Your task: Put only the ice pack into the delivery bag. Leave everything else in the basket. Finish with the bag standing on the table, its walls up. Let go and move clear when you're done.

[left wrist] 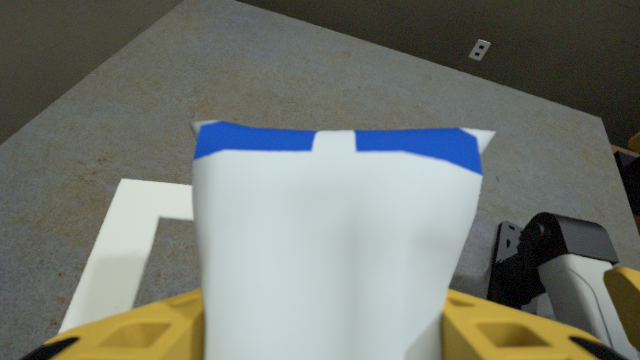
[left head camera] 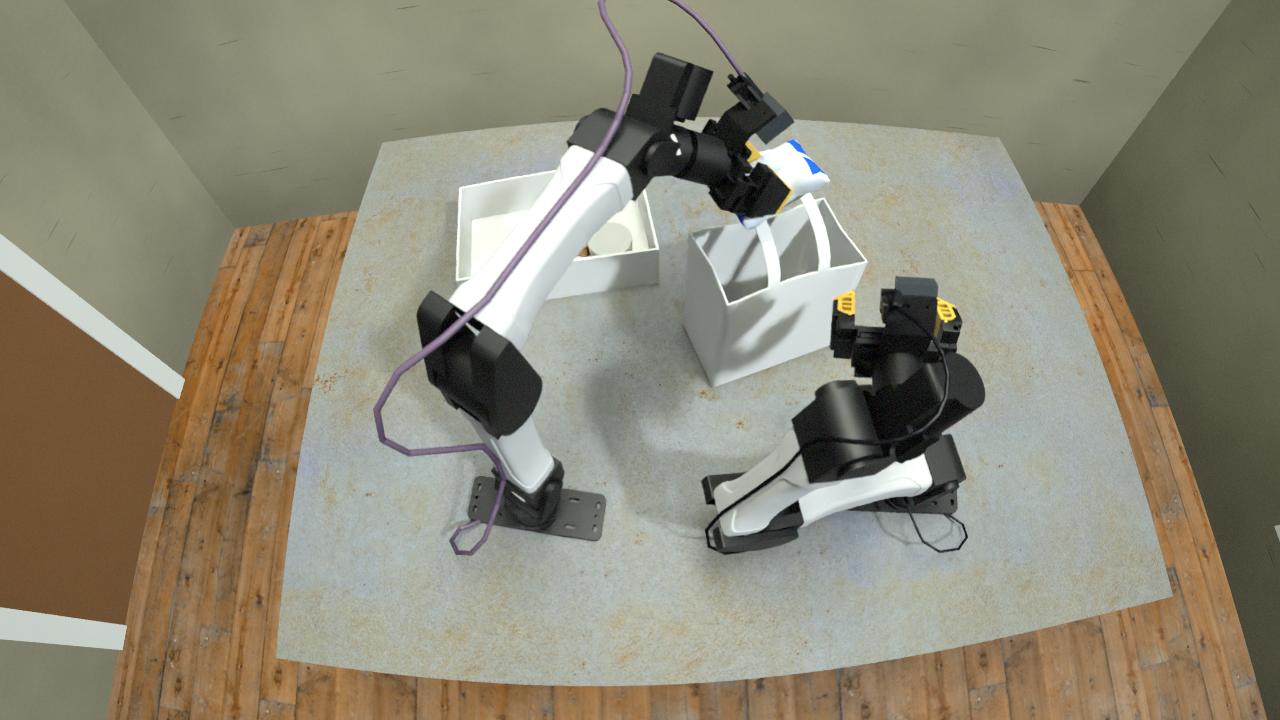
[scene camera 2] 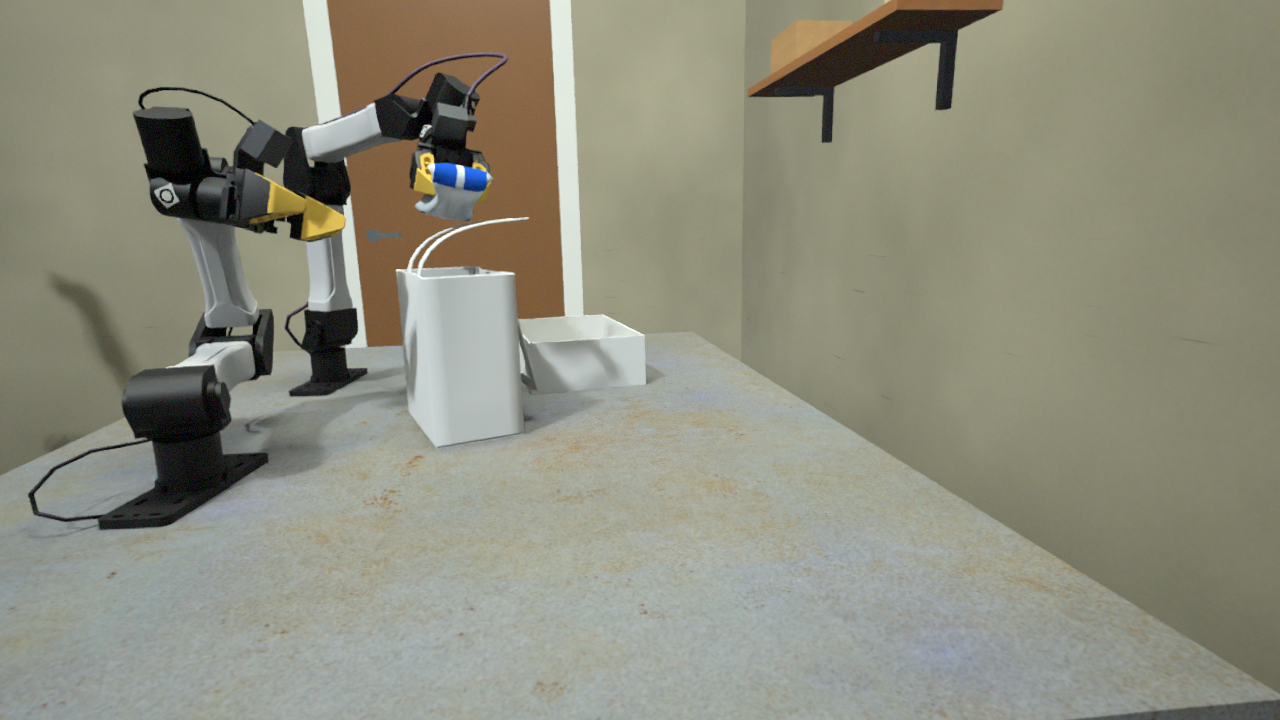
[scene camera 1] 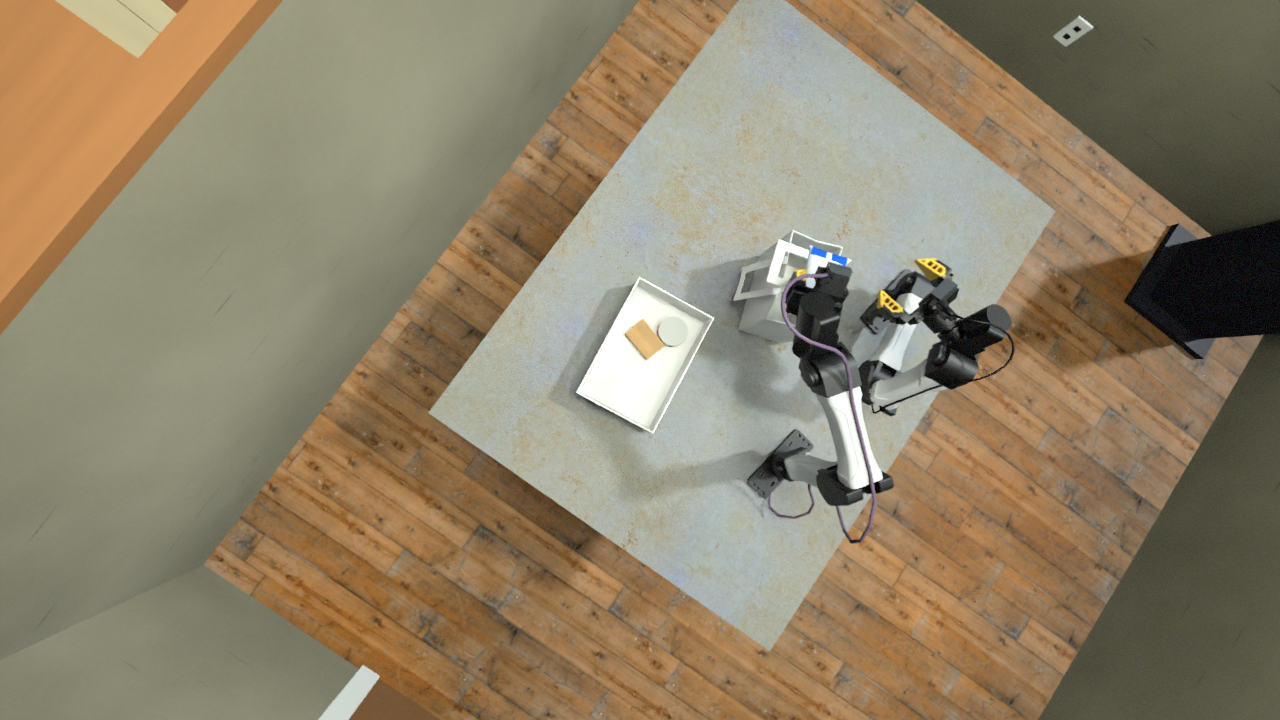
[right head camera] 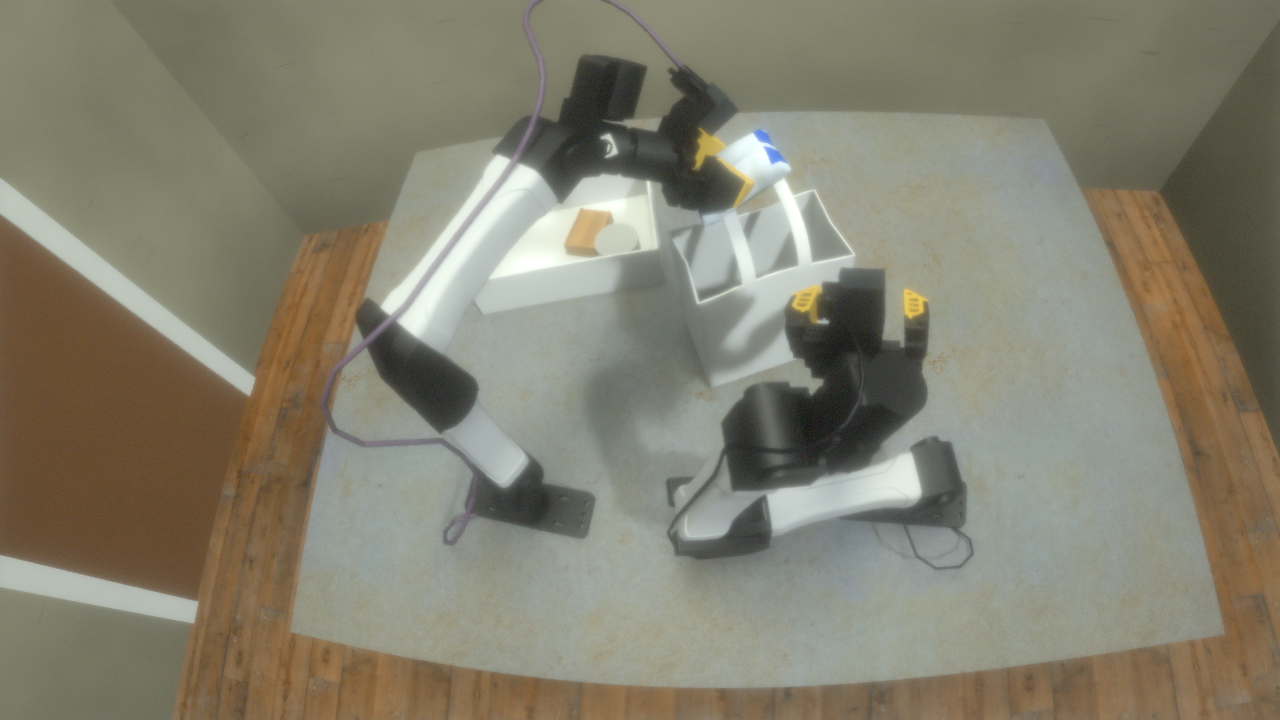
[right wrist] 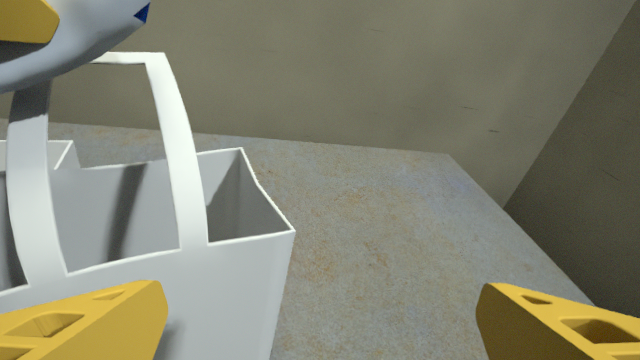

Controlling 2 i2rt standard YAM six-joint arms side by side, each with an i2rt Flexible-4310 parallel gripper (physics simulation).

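Observation:
The white ice pack with blue ends (left head camera: pixel 787 170) (right head camera: pixel 756 165) (scene camera 2: pixel 452 198) (left wrist: pixel 330 225) is held above the delivery bag by my left gripper (left head camera: pixel 771 179) (scene camera 2: pixel 452 174), which is shut on it. The white delivery bag (left head camera: pixel 769 326) (right head camera: pixel 742 317) (scene camera 2: pixel 469 358) (right wrist: pixel 225 295) stands upright on the table with its walls up and mouth open. Its handles (left head camera: pixel 816 234) (right wrist: pixel 175 135) rise just beneath the ice pack. My right gripper (left head camera: pixel 895 308) (right head camera: pixel 859 304) (scene camera 1: pixel 911 284) (right wrist: pixel 320 297) is open and empty in front of the bag. The white basket (left head camera: pixel 617 270) (scene camera 1: pixel 617 385) (scene camera 2: pixel 586 362) stands beside the bag.
In the basket are a tan box (right head camera: pixel 588 231) (scene camera 1: pixel 643 339) and a round can with a pale lid (left head camera: pixel 610 238) (right head camera: pixel 616 239) (scene camera 1: pixel 672 332). A wall shelf (scene camera 2: pixel 868 44) with a box shows at the upper right in scene camera 2. The left forearm passes over the basket in the left head camera.

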